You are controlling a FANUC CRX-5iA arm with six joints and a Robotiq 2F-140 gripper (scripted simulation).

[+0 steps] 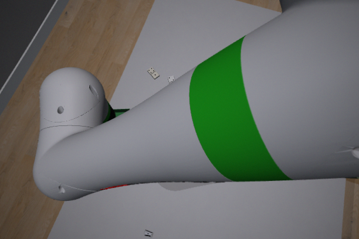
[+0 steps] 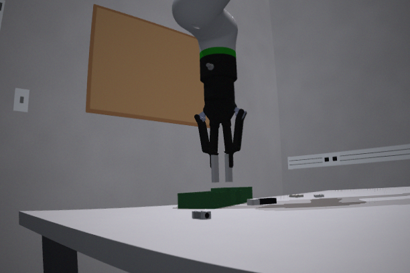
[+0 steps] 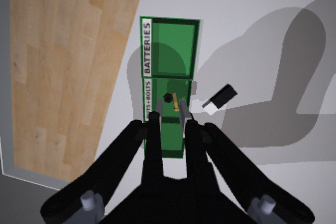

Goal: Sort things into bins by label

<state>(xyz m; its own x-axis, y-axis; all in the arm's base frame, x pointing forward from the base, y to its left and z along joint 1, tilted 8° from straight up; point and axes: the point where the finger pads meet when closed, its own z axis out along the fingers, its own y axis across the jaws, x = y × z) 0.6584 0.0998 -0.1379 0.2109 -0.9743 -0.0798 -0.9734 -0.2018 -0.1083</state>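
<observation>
Right now my hand is 160 mm past the grey sharpener, 280 mm to the right of it and 80 mm above it. Also, from my hand: brass bolt 10 mm behind, 10 mm to the left, 70 mm below; black nut 10 mm ahead, 80 mm below; black-and-white eraser 90 mm behind, 20 mm to the right, 80 mm below.
</observation>
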